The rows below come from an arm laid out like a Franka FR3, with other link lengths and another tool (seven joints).
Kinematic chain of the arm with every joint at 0, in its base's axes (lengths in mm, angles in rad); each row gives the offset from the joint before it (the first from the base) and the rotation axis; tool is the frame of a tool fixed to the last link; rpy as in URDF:
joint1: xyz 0 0 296.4 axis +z
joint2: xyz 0 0 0 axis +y
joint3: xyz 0 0 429.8 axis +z
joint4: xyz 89.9 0 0 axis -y
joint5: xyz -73.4 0 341.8 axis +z
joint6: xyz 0 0 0 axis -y
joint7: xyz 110 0 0 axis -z
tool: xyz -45 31 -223.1 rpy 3.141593 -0.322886 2.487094
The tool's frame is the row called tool.
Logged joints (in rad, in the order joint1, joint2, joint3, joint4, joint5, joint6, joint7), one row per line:
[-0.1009 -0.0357 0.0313 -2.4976 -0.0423 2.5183 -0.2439]
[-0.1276 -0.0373 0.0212 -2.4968 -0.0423 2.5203 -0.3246]
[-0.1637 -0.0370 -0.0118 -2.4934 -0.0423 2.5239 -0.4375]
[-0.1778 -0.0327 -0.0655 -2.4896 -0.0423 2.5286 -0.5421]
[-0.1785 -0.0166 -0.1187 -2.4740 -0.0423 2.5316 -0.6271]
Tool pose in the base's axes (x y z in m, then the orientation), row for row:
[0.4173 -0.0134 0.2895 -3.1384 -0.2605 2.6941]
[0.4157 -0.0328 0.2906 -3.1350 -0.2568 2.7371]
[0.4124 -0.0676 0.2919 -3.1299 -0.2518 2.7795]
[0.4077 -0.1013 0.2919 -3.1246 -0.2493 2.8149]
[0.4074 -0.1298 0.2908 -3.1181 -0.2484 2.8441]
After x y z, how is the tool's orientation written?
As angles about the fixed x, y, z axes (roll, pitch, yaw), in radians.
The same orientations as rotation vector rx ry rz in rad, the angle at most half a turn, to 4 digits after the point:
[-0.6397 -2.8140 -0.0794]
[-0.5789 -2.8294 -0.0656]
[-0.5185 -2.8445 -0.0493]
[-0.4674 -2.8547 -0.0347]
[-0.4245 -2.8611 -0.0199]

